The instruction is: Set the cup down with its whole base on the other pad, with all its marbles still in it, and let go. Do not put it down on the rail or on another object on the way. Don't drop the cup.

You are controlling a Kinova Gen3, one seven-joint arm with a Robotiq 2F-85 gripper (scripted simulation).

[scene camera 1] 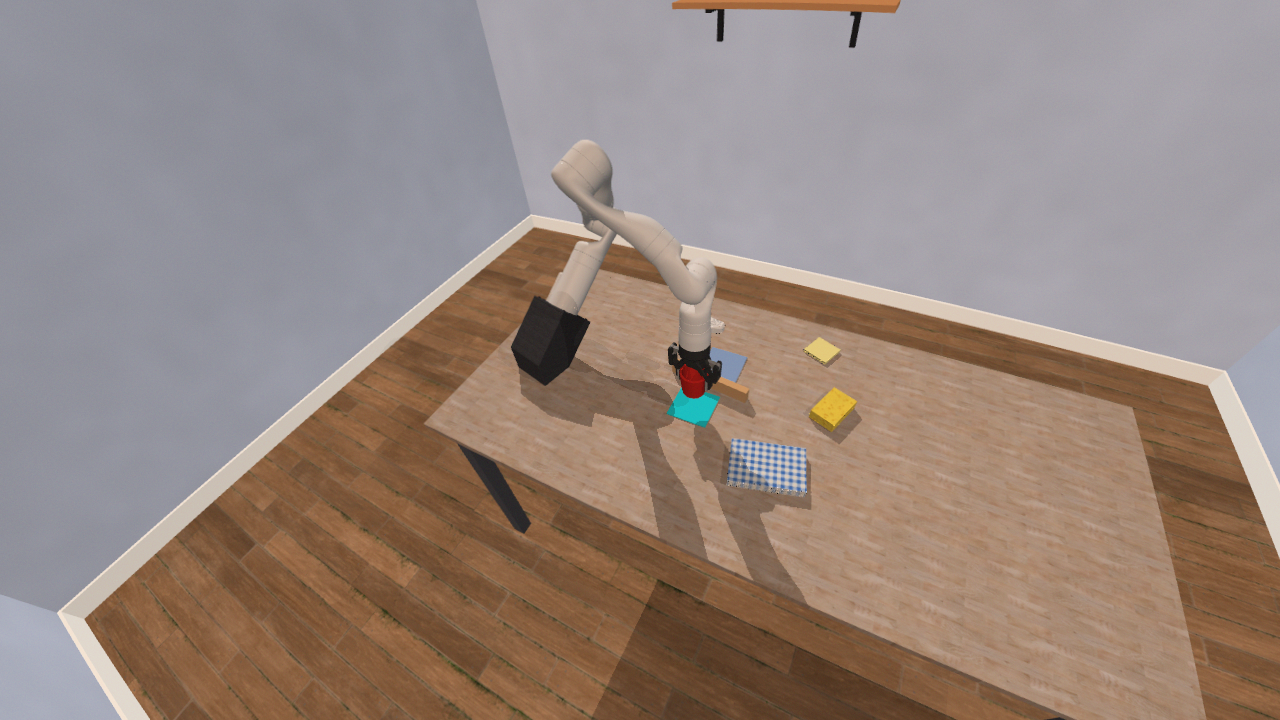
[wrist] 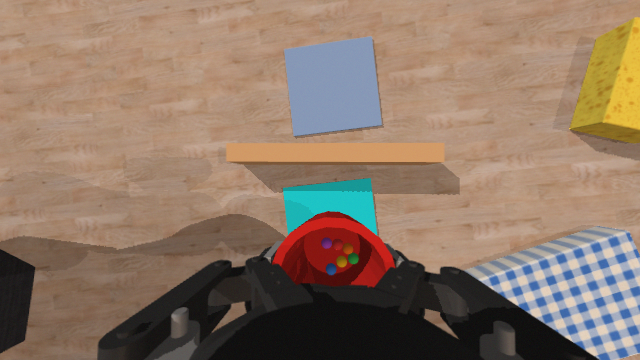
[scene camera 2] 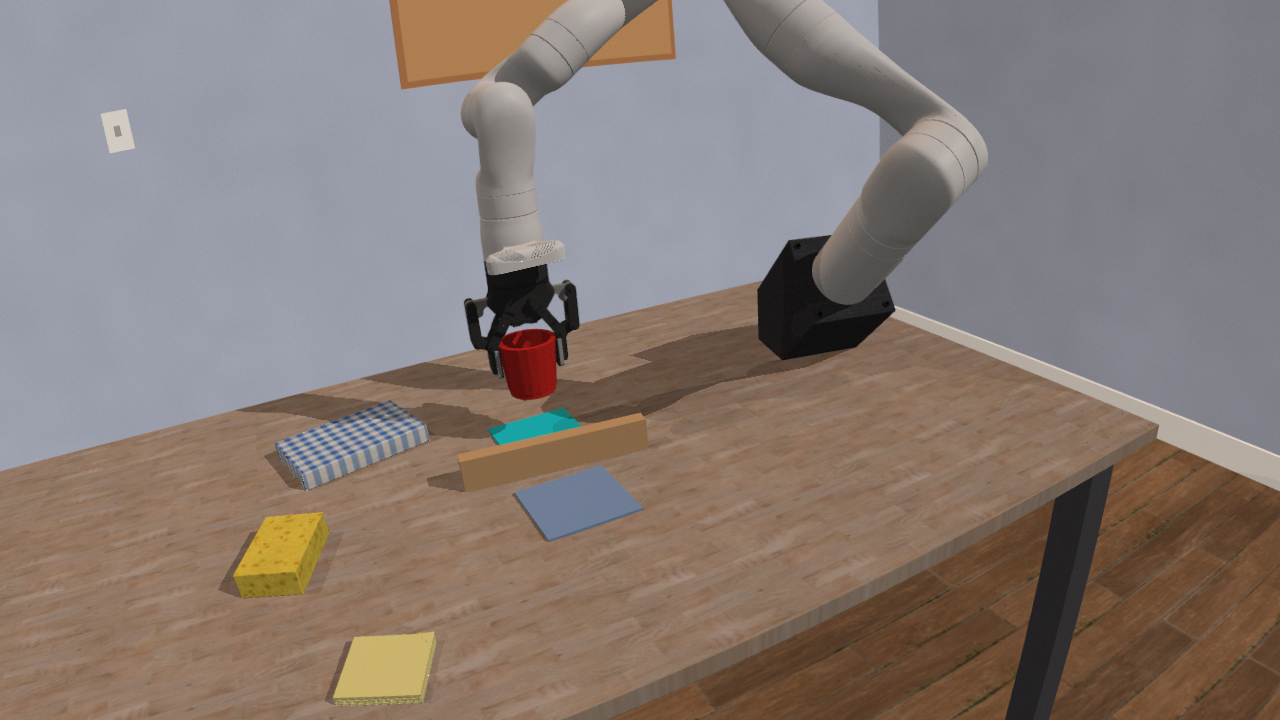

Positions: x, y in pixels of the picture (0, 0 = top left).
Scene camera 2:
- my gripper: 530, 370
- red cup: 530, 367
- wooden rail: 487, 467
